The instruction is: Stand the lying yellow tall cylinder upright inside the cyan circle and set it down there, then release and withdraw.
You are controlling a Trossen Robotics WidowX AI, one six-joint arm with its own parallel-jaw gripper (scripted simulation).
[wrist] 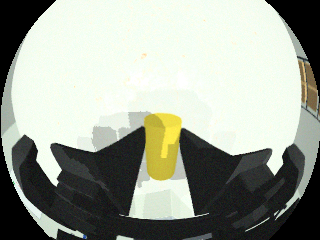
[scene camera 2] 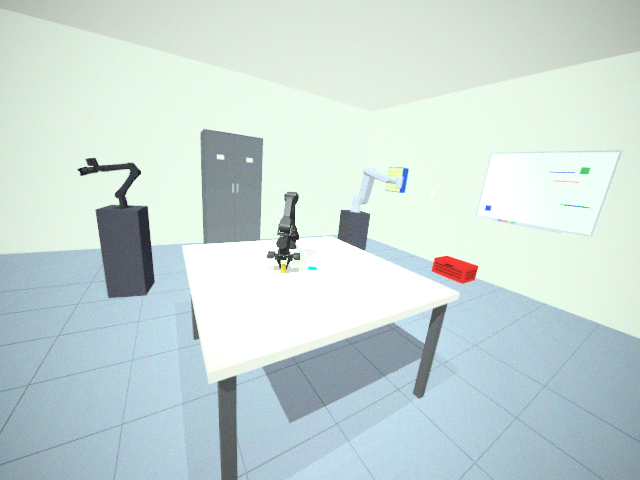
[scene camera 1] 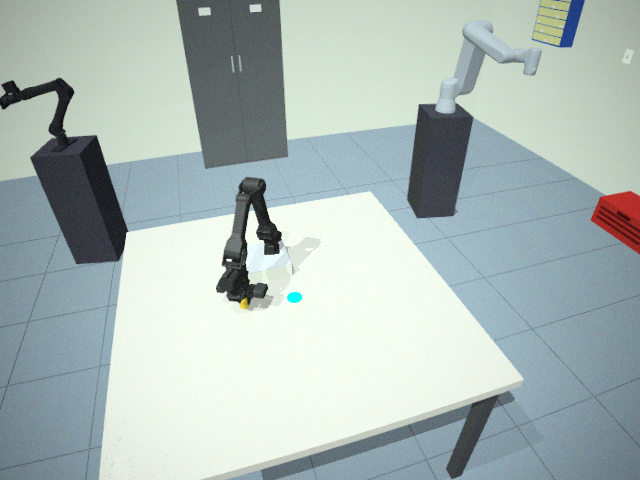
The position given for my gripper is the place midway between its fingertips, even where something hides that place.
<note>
I see my gripper (scene camera 1: 244,304) and a yellow cylinder (wrist: 162,129).
My gripper shows as well in the wrist view (wrist: 162,131).
</note>
